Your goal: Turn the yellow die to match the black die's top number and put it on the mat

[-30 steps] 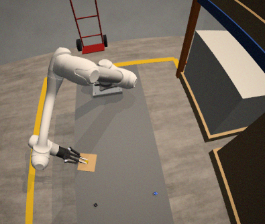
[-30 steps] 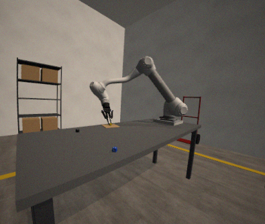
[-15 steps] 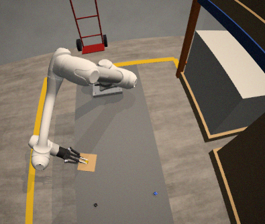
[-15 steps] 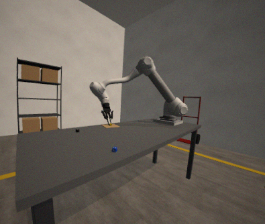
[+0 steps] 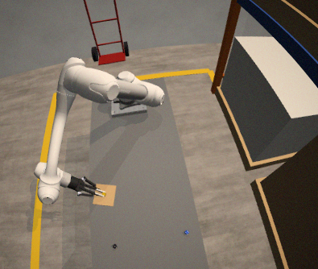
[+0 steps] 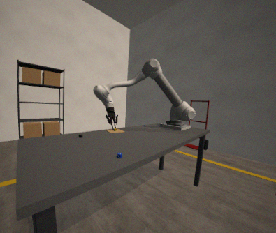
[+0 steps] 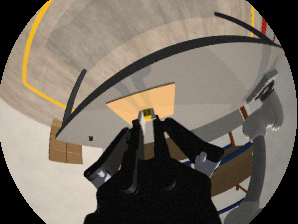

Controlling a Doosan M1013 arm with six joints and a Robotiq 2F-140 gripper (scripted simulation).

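My gripper is now 20 mm to the right of the yellow die, 20 mm above it and 10 mm short of it. The rest, counted from my hand: blue die 450 mm to the left, 390 mm ahead, 30 mm below; tan mat 40 mm below, 20 mm to the left, 10 mm ahead; black die 350 mm ahead, 30 mm below, 20 mm to the left.
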